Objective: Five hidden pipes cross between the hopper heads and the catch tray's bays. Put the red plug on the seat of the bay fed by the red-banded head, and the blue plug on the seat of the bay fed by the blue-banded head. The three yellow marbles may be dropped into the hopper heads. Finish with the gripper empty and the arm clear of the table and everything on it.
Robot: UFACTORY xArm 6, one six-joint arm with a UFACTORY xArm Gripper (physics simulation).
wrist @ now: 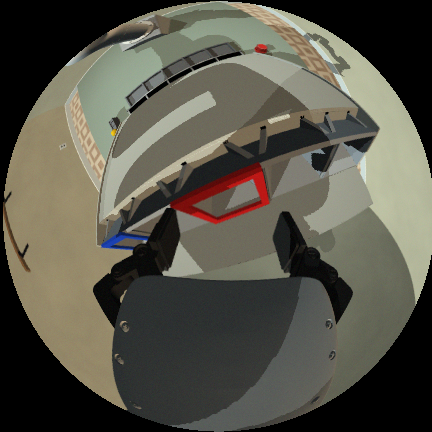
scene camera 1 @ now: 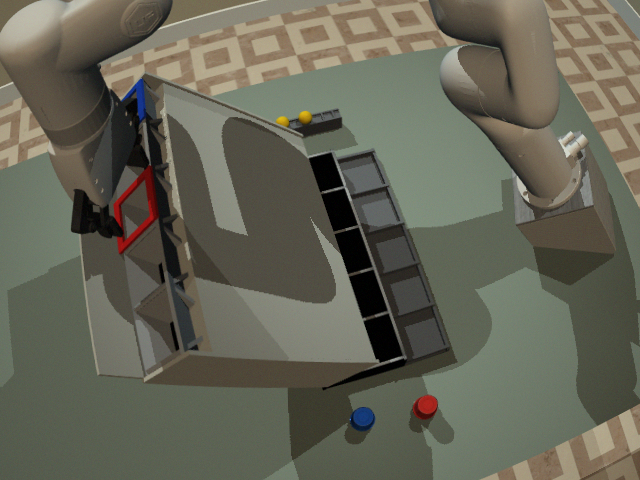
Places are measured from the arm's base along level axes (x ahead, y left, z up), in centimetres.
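Where they show: gripper, fingertip midpoint: (wrist: 227,223) (scene camera 1: 125,197); arm's base, link origin: (scene camera 1: 549,176).
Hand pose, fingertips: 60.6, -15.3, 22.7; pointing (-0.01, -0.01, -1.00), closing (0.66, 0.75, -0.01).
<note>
Things, the pixels of their centre, and the offset from my fingertips, as dx, dy, dz. "spot": a spot on its surface instead.
- red-banded head, surface spot: (wrist: 262,187) spot: -0.1, +3.9, -1.6
- blue-banded head, surface spot: (scene camera 1: 140,98) (wrist: 111,242) spot: -6.7, -13.3, +0.4
- small dark rack, surface spot: (scene camera 1: 333,121) spot: -37.6, -17.5, -31.8
- blue plug, body centre: (scene camera 1: 362,418) -14.5, +30.6, -32.4
- red plug, body centre: (scene camera 1: 425,406) (wrist: 260,48) -23.6, +34.1, -32.4
- catch tray, surface spot: (scene camera 1: 381,167) spot: -39.9, -5.1, -32.8
- large sloping cover, surface spot: (scene camera 1: 258,330) spot: -7.0, +18.6, -8.2
My gripper (scene camera 1: 98,228) (wrist: 227,223) is open and empty. It is beside and above the red-banded head (scene camera 1: 153,193) (wrist: 262,187), on the hopper's outer side. The blue-banded head (scene camera 1: 140,98) (wrist: 111,241) is at one end of the hopper row, partly hidden by the arm in the scene view. Two yellow marbles (scene camera 1: 282,122) (scene camera 1: 305,117) rest on a small dark rack (scene camera 1: 333,121); the third does not show. The blue plug (scene camera 1: 362,418) and the red plug (scene camera 1: 425,407) (wrist: 261,48) stand on the table, off the catch tray (scene camera 1: 382,167). The tray's seats hold no plugs.
A large sloping cover (scene camera 1: 258,330) (wrist: 280,85) hides the pipes between the hoppers and tray. Its raised walls and small brackets stand near the arm. The robot's pedestal (scene camera 1: 563,232) is at the right in the scene view.
</note>
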